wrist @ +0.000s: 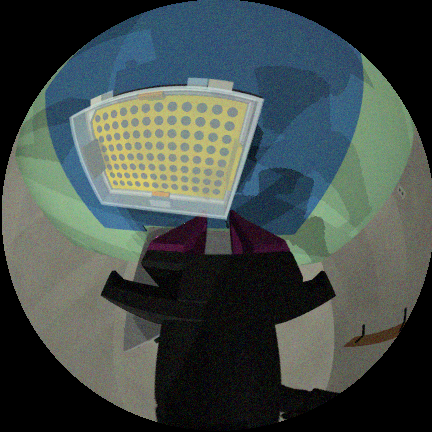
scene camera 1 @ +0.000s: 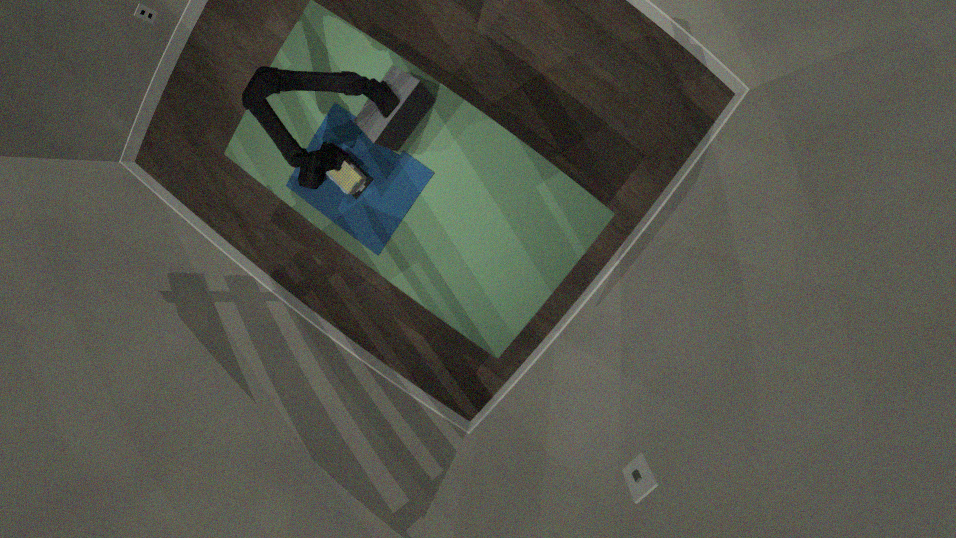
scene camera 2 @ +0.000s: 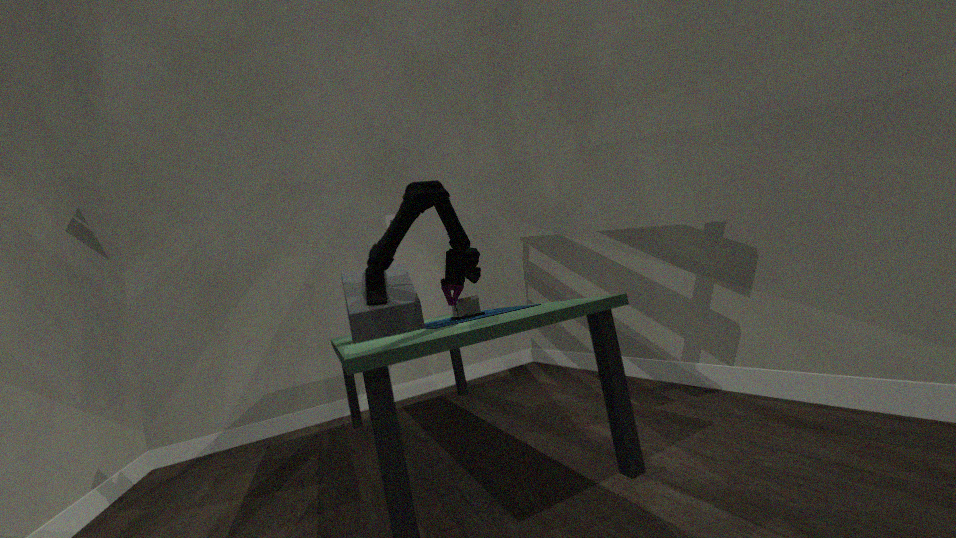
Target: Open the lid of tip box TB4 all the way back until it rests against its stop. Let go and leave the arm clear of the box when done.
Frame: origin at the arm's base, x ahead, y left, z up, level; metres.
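Seen in the pictures: gripper, fingertip midpoint: (wrist: 217, 214) (scene camera 1: 345, 153) (scene camera 2: 451, 305); arm's base, origin of the base link: (scene camera 1: 385, 99) (scene camera 2: 375, 286).
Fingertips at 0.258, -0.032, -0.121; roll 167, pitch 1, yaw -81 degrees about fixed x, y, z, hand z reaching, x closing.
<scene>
Offsets run from my fingertips to a thing's top centre, as dx, dy, dz. "spot": to the spot under its first point. Level surfaces: height alone.
The tip box @[+0.062, +0.056, +0.021] (scene camera 1: 346, 176) (scene camera 2: 467, 307) (wrist: 170, 147) stands on a blue mat, with a yellow rack of round holes inside. I cannot read a TB4 label. Its clear lid @[spot: +0.067, -0.003, +0.021] (wrist: 241, 167) lies down over the rack in the wrist view; small tabs show along its far and near edges. My gripper (scene camera 2: 453, 304) (wrist: 217, 214) points down with its magenta fingers drawn nearly together, a narrow gap between the tips and no thing seen in it. The tips are by the box's near right corner in the wrist view; I cannot tell whether they touch it. The arm hides the fingers in scene camera 1.
The blue mat @[dz -0.056] (scene camera 1: 401, 180) (wrist: 200, 40) lies on the green table @[dz -0.061] (scene camera 1: 481, 200) (scene camera 2: 561, 309). A large grey block (scene camera 1: 409, 113) (scene camera 2: 384, 319) under the arm's base stands beside the mat. The arm arches above the table.
</scene>
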